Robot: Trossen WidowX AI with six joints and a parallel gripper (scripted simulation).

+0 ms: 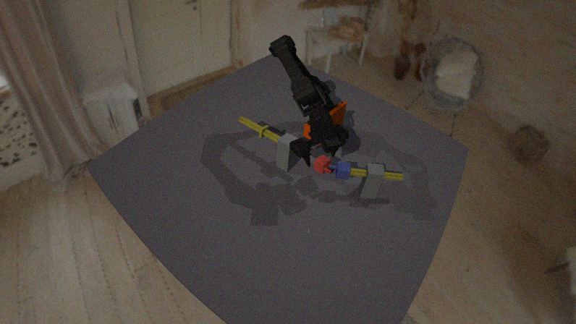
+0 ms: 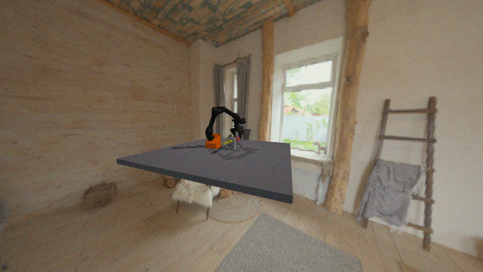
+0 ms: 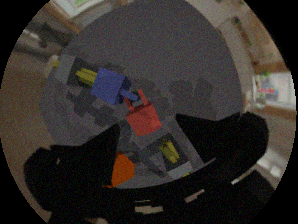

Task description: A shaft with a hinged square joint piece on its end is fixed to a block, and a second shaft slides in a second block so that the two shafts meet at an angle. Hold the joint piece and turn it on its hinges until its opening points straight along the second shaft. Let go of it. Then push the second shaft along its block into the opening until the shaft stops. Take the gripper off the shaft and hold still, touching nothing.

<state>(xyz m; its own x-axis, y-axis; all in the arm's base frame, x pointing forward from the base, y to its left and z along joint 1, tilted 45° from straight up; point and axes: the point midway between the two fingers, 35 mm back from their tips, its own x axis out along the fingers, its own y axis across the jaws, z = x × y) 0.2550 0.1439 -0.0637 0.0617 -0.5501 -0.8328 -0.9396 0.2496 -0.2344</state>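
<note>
Now: the red joint piece 10 mm to the left of my gripper tip and 10 mm below it.
</note>
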